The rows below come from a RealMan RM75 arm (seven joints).
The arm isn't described. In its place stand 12 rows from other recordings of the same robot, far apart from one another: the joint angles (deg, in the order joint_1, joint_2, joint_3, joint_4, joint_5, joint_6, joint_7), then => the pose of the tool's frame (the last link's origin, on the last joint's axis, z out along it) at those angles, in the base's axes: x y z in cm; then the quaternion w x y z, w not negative.
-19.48, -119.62, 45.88, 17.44, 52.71, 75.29, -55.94 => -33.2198 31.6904 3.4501 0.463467 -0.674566 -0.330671 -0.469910
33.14, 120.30, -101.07, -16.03, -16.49, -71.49, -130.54 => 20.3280 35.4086 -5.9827 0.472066 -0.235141 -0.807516 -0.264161
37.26, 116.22, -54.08, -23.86, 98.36, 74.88, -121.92 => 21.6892 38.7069 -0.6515 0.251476 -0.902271 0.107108 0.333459
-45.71, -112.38, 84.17, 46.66, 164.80, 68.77, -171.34 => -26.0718 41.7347 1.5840 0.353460 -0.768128 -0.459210 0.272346
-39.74, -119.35, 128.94, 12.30, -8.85, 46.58, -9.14 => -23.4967 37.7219 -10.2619 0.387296 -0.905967 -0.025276 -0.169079
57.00, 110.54, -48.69, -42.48, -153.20, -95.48, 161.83 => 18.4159 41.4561 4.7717 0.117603 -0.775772 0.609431 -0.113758
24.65, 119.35, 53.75, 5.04, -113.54, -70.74, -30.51 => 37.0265 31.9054 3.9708 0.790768 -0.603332 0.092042 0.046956
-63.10, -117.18, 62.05, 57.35, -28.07, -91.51, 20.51 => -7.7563 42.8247 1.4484 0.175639 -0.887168 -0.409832 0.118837
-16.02, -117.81, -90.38, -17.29, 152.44, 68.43, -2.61 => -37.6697 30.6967 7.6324 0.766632 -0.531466 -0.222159 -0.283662
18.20, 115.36, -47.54, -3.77, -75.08, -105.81, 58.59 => 29.7674 22.9373 -0.1813 0.189925 -0.770103 0.291901 0.534475
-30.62, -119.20, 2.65, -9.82, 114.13, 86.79, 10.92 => -23.9235 28.8794 -7.2554 0.436391 -0.826264 0.108023 -0.339386
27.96, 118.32, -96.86, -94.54, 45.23, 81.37, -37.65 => 10.3007 30.9451 -3.3115 0.125105 -0.980705 0.132422 -0.070922
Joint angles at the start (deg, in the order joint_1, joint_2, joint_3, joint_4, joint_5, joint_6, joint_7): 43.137 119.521 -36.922 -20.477 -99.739 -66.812 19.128
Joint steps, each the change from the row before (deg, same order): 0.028 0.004 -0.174 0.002 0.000 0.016 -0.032; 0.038 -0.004 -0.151 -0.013 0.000 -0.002 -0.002; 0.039 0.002 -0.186 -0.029 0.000 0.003 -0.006; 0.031 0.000 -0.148 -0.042 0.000 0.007 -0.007; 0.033 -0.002 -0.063 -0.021 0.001 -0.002 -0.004; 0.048 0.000 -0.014 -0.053 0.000 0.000 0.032; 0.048 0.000 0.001 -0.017 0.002 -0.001 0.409; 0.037 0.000 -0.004 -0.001 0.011 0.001 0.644; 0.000 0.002 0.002 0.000 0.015 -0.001 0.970; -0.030 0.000 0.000 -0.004 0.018 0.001 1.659; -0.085 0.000 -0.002 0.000 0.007 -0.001 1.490; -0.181 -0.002 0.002 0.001 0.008 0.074 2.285; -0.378 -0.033 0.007 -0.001 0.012 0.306 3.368; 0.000 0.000 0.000 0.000 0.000 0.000 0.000; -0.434 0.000 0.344 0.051 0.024 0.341 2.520
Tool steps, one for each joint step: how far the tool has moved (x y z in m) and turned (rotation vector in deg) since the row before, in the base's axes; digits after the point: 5 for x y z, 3 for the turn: -0.00030 -0.00008 -0.00043 -0.094 -0.127 0.123; -0.00038 0.00001 -0.00026 -0.083 -0.098 0.122; -0.00044 0.00000 -0.00032 -0.093 -0.125 0.148; -0.00036 0.00006 -0.00017 -0.056 -0.112 0.126; -0.00030 0.00011 -0.00005 -0.021 -0.047 0.079; -0.00042 0.00029 0.00017 0.018 -0.009 0.061; -0.00037 0.00022 0.00007 -0.158 0.235 -0.227; -0.00028 0.00015 0.00001 -0.267 0.381 -0.411; -0.00002 0.00001 0.00001 -0.402 0.580 -0.677; 0.00019 -0.00008 0.00004 -0.688 0.979 -1.184; 0.00059 -0.00032 0.00001 -0.627 0.874 -1.119; 0.00143 -0.00055 0.00004 -0.919 1.304 -1.823; 0.00338 -0.00083 0.00034 -1.219 1.815 -2.939; 0.00000 0.00000 0.00000 0.000 0.000 0.000; 0.00403 -0.00087 0.00068 -0.671 1.570 -2.623
